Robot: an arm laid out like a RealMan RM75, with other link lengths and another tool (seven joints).
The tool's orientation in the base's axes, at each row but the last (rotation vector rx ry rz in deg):
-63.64, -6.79, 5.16
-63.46, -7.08, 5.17
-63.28, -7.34, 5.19
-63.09, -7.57, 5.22
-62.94, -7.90, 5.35
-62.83, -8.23, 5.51
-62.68, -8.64, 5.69
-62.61, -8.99, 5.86
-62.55, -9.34, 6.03
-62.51, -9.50, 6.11
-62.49, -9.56, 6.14
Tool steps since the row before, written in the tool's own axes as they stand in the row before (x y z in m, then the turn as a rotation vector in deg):
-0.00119, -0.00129, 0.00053, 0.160, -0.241, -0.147
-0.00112, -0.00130, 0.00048, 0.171, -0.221, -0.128
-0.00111, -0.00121, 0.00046, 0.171, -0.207, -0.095
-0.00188, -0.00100, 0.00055, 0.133, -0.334, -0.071
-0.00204, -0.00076, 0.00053, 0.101, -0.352, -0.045
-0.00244, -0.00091, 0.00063, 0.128, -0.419, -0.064
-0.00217, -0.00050, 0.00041, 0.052, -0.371, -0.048
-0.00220, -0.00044, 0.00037, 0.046, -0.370, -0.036
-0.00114, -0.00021, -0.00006, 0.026, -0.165, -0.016
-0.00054, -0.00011, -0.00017, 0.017, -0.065, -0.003
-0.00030, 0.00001, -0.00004, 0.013, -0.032, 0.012
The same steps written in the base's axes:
-0.00124, -0.00026, 0.00133, 0.182, -0.216, 0.160
-0.00116, -0.00030, 0.00132, 0.190, -0.189, 0.151
-0.00115, -0.00029, 0.00122, 0.185, -0.153, 0.153
-0.00193, -0.00023, 0.00102, 0.145, -0.194, 0.275
-0.00209, -0.00017, 0.00078, 0.109, -0.184, 0.300
-0.00250, -0.00022, 0.00093, 0.140, -0.227, 0.353
-0.00221, -0.00020, 0.00047, 0.062, -0.203, 0.312
-0.00223, -0.00023, 0.00039, 0.054, -0.193, 0.316
-0.00111, -0.00034, 0.00007, 0.029, -0.085, 0.142
-0.00050, -0.00029, -0.00002, 0.018, -0.030, 0.058
-0.00029, -0.00008, -0.00005, 0.011, -0.002, 0.035

